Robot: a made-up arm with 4 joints. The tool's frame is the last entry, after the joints.
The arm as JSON. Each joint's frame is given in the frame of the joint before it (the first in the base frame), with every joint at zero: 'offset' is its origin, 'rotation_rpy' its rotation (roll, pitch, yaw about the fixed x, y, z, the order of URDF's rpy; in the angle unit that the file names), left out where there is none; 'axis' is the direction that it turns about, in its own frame. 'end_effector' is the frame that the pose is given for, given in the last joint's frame.
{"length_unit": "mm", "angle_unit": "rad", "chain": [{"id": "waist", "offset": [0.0, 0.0, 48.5], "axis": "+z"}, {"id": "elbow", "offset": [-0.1, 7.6, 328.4], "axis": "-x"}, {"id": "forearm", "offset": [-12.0, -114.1, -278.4], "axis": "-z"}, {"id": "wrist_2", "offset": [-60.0, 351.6, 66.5], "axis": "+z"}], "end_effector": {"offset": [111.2, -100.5, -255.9]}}
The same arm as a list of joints. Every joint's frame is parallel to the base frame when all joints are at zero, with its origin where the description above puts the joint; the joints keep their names.
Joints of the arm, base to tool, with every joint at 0 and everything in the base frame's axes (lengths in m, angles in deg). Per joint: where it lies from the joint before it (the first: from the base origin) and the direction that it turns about. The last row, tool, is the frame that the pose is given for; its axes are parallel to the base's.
waist: axis +z offset 0 0 0.0485
elbow: axis -x offset -0.0001 0.0076 0.3284
forearm: axis -z offset -0.012 -0.1141 -0.2784
wrist_2: axis +z offset -0.06 0.3516 0.0665
tool: offset 0.1112 -0.1005 -0.2559

